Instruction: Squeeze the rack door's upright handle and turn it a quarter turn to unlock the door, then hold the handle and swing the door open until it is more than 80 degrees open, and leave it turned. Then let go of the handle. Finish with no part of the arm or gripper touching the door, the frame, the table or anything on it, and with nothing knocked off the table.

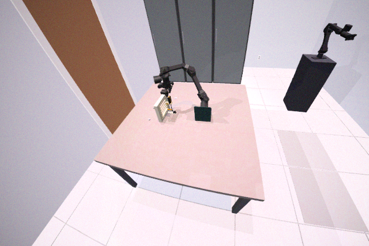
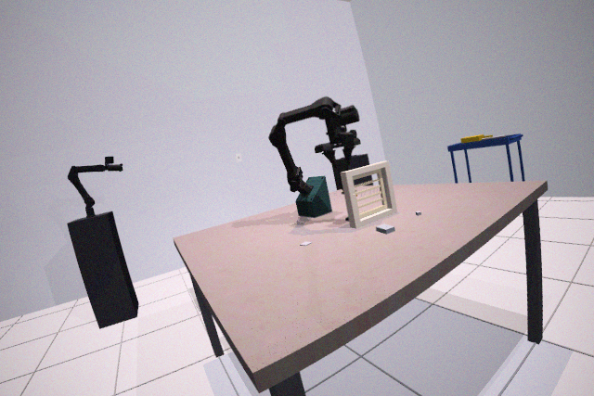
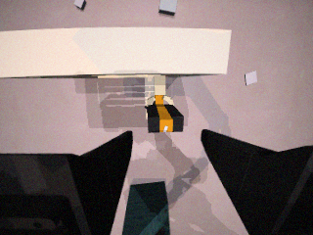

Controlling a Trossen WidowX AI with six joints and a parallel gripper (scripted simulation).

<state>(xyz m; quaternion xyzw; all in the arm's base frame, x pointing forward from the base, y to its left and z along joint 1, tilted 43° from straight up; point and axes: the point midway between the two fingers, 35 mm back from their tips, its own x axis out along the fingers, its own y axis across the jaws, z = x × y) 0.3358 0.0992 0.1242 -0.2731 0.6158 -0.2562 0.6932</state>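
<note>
The orange handle is 10 mm behind my gripper tip and 100 mm below it. The rest, counted from my gripper tip: grey block (210 mm ahead, 30 mm to the right, 220 mm below).
</note>
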